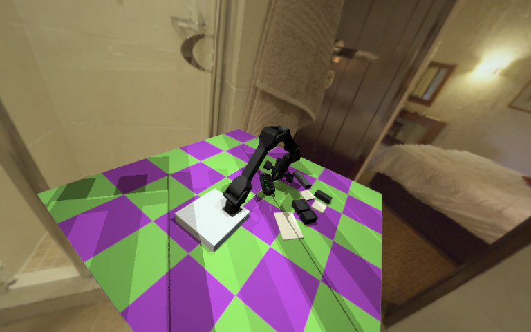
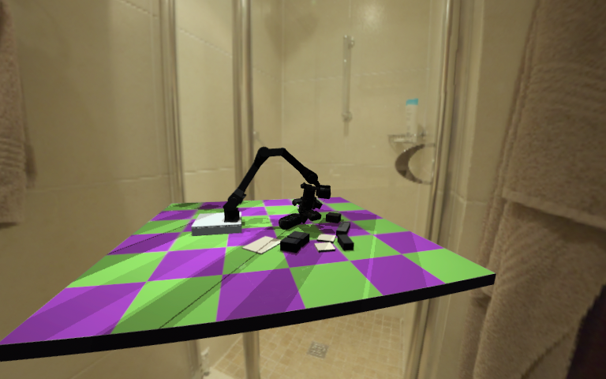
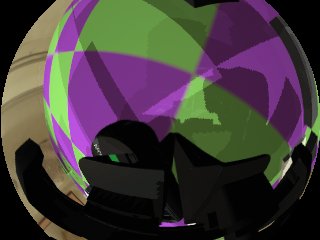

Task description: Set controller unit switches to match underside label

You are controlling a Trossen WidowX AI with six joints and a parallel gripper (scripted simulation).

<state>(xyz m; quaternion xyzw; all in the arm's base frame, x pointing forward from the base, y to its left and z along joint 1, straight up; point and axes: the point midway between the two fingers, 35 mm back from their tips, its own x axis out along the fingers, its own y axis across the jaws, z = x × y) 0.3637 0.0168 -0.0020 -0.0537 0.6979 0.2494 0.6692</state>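
My gripper tip is 17 cm short of the small dark block, 5 cm to the right of it and 1 cm below it. Also, from my gripper tip: white card: 24 cm to the right, 21 cm behind, 1 cm below; long dark bar: 18 cm ahead, 12 cm to the right.
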